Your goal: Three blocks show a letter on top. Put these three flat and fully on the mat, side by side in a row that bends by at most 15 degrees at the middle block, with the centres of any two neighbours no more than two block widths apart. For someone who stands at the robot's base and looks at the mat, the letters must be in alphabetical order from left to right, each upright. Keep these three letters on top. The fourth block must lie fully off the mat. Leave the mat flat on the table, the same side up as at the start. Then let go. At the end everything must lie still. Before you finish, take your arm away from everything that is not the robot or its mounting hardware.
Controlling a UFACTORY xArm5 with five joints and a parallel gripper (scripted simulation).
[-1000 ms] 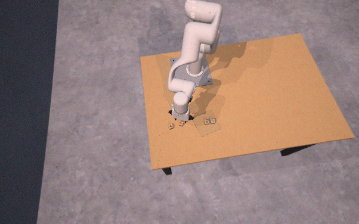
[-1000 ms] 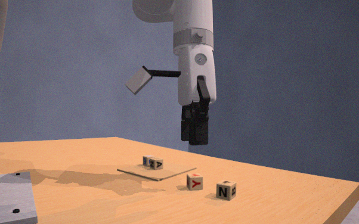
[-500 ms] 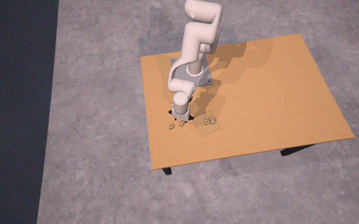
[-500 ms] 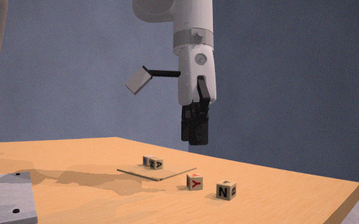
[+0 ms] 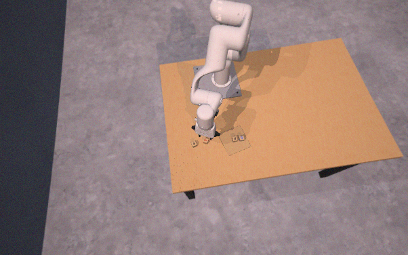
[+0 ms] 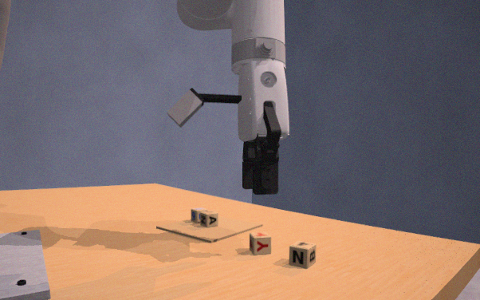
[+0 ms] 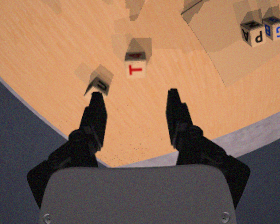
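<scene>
The red-lettered block lies 9 cm below my hand. Also, from my hand: blue-lettered block (5 cm ahead, 20 cm to the left, 9 cm below); then black-lettered block (7 cm to the right, 9 cm below); then thin tan mat (4 cm ahead, 16 cm to the left, 10 cm below).
</scene>
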